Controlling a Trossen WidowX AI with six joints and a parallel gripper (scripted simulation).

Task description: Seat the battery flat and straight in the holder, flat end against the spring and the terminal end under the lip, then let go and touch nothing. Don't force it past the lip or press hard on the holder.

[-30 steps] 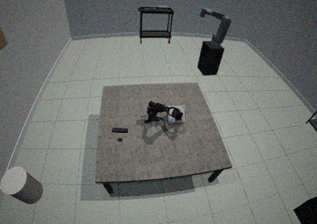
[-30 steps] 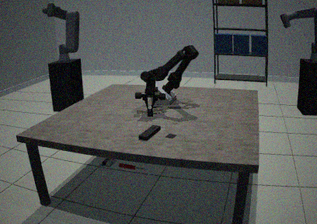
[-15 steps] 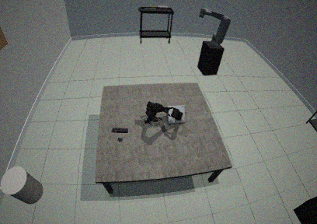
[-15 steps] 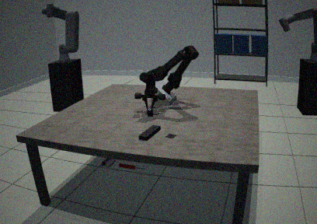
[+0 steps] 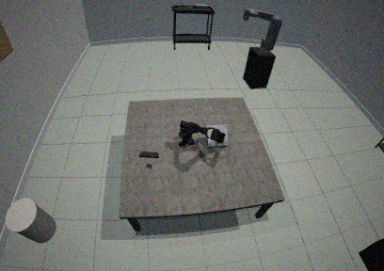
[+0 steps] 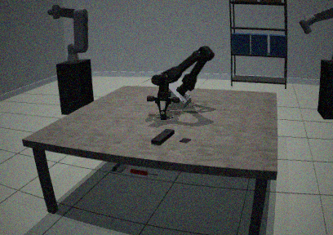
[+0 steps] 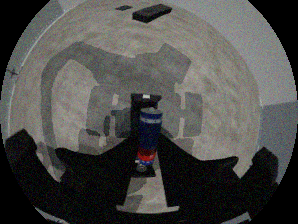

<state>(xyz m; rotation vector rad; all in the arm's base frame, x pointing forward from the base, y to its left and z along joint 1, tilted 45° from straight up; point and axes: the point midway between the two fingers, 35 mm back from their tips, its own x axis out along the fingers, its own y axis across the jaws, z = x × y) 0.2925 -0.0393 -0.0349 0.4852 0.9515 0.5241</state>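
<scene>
The battery lies 1 cm above my gripper tip. Round my gripper tip: dark square piece: 33 cm ahead, 19 cm to the left, 2 cm below.
</scene>
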